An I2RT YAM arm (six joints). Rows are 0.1 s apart.
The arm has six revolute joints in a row. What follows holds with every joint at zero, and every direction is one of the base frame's. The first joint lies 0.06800 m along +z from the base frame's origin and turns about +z. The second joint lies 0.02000 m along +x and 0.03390 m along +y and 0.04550 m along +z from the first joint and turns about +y. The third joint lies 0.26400 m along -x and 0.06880 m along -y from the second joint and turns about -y. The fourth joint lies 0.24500 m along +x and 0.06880 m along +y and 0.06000 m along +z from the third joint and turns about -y. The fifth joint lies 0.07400 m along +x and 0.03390 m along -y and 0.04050 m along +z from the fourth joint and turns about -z. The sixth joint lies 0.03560 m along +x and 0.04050 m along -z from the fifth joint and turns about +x. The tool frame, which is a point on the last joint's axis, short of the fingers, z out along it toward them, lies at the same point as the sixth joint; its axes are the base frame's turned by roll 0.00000, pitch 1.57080 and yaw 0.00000 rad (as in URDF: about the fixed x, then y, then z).
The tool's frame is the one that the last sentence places.
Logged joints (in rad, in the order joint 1, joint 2, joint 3, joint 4, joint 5, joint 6), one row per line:
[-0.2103, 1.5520, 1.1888, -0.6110, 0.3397, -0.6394]
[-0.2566, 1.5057, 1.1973, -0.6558, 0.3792, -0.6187]
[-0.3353, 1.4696, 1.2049, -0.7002, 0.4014, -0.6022]
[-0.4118, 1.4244, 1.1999, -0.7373, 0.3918, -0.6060]
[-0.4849, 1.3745, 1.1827, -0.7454, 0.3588, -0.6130]
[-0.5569, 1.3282, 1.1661, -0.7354, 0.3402, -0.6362]
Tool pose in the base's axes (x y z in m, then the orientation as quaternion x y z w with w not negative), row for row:
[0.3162, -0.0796, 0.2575, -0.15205, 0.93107, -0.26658, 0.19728]
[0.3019, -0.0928, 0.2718, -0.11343, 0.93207, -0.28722, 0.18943]
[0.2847, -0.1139, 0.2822, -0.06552, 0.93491, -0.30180, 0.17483]
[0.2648, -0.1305, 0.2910, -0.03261, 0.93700, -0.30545, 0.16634]
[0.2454, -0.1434, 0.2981, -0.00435, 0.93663, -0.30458, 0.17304]
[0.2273, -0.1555, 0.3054, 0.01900, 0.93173, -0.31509, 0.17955]
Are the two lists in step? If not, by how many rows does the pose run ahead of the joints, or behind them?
They are in step.
